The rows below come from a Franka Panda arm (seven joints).
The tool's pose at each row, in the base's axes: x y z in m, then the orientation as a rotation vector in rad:
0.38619, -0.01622, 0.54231, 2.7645, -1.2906, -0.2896
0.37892, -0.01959, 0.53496, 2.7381, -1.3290, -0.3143
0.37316, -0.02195, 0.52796, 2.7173, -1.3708, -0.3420
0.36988, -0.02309, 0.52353, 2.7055, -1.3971, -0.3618
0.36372, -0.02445, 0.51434, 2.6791, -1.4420, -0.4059
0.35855, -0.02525, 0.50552, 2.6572, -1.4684, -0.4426
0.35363, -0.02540, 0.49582, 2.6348, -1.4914, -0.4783
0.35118, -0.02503, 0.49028, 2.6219, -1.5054, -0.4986
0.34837, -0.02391, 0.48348, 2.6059, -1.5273, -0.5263
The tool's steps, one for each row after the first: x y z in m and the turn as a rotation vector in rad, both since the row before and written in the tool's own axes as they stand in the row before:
-0.00097, 0.00654, 0.00864, -0.0094, -0.0151, 0.0297
-0.00058, 0.00475, 0.00805, -0.0031, -0.0199, 0.0293
-0.00025, 0.00250, 0.00504, -0.0010, -0.0146, 0.0177
-0.00073, 0.00409, 0.01034, -0.0076, -0.0298, 0.0322
-0.00031, 0.00298, 0.00981, -0.0107, -0.0227, 0.0210
-0.00026, 0.00215, 0.01066, -0.0119, -0.0215, 0.0195
-0.00021, 0.00062, 0.00603, -0.0062, -0.0126, 0.0116
-0.00063, 0.00021, 0.00741, -0.0054, -0.0186, 0.0163

